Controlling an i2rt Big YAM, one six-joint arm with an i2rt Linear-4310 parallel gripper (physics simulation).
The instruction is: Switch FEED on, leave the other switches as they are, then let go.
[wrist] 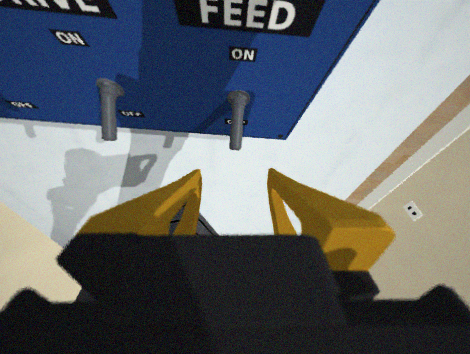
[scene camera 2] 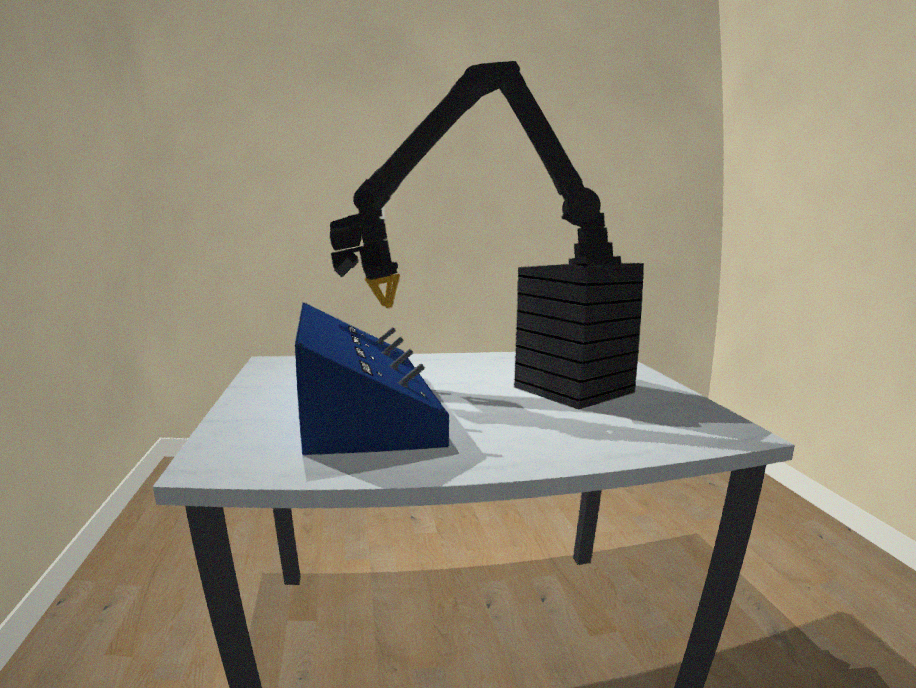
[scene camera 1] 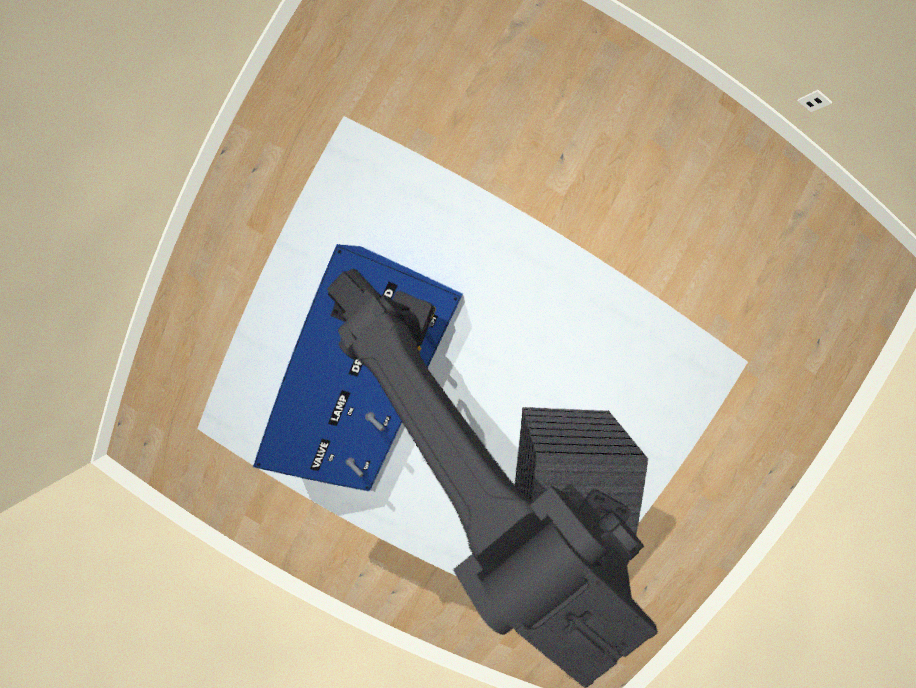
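Seen in the pictures: gripper, fingertip midpoint: [wrist: 234, 176] [scene camera 2: 387, 306] [scene camera 1: 419, 324]; arm's base, origin of the base link: [scene camera 2: 594, 264] [scene camera 1: 593, 524].
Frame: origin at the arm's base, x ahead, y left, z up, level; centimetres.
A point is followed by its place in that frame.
The blue sloped switch panel [scene camera 1: 296, 399] @[z -12.4, x 59.3, y 12.0 cm] [scene camera 2: 362, 414] @[z -22.6, x 51.1, y 29.7 cm] [wrist: 165, 65] @[z -18.6, x 49.0, y -7.6 cm] stands on the table. The FEED lever [wrist: 237, 120] @[z -17.9, x 45.7, y -13.9 cm] leans to its OFF side in the wrist view, below the black FEED label [wrist: 247, 16] @[z -16.7, x 53.0, y -13.3 cm]. The arm hides it in the top view. The DRIVE lever [wrist: 108, 112] @[z -17.8, x 44.5, y -2.2 cm] also leans to OFF, as do the LAMP lever [scene camera 1: 376, 421] @[z -17.9, x 43.2, y 9.5 cm] and the VALVE lever [scene camera 1: 356, 467] @[z -17.8, x 42.1, y 21.4 cm]. My gripper [scene camera 2: 388, 305] @[z -11.5, x 44.9, y -13.9 cm] [wrist: 234, 176] @[z -11.5, x 44.9, y -13.9 cm] is partly open and empty. Its yellow fingertips are above the panel, apart from the levers; in the wrist view the FEED lever's tip is just beyond the gap between them.
The black ribbed pedestal [scene camera 1: 581, 444] @[z -7.7, x 8.0, y -10.2 cm] [scene camera 2: 577, 340] @[z -15.1, x 7.7, y 10.7 cm] carries the arm's base on the white table [scene camera 1: 562, 318] @[z -29.4, x 19.1, y -27.7 cm] [scene camera 2: 236, 422] @[z -29.4, x 76.4, y 14.1 cm]. The DRIVE lever is the FEED lever's neighbour, left of it in the wrist view. The panel's side edge is to the right of FEED there.
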